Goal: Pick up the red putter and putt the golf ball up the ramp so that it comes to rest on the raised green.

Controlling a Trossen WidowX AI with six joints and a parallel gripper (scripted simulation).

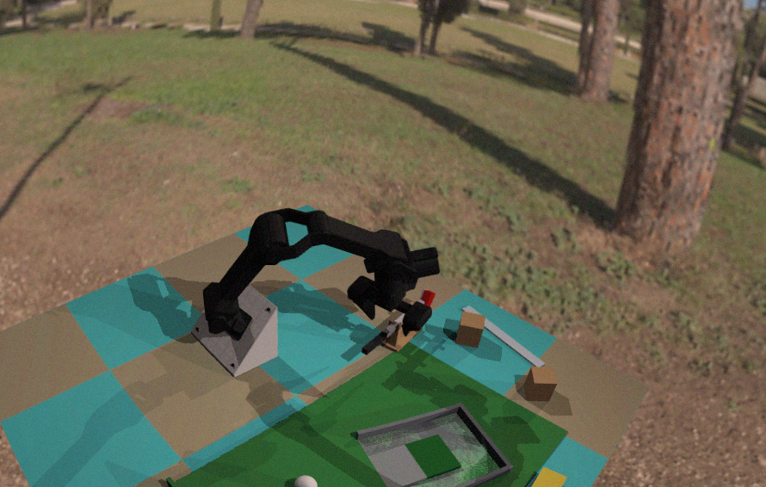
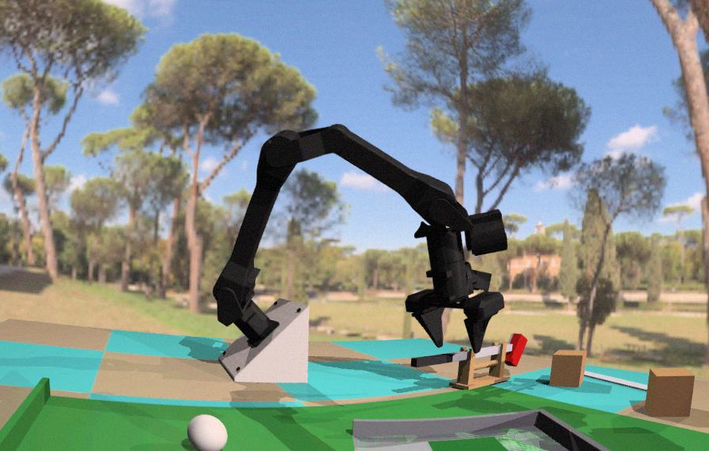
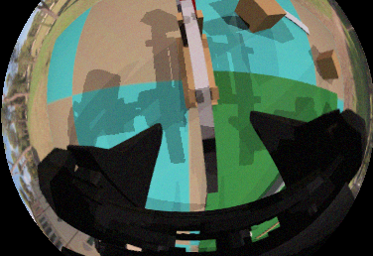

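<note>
Right now the red putter is 1 cm behind my gripper tip, 5 cm to the left of it and 2 cm below it. The rest, counted from my gripper tip: green mat 26 cm ahead, 30 cm to the right, 7 cm below; then wooden stand 1 cm behind, 7 cm to the left, 4 cm below; then dark-walled frame 30 cm ahead, 18 cm to the right, 7 cm below.
</note>
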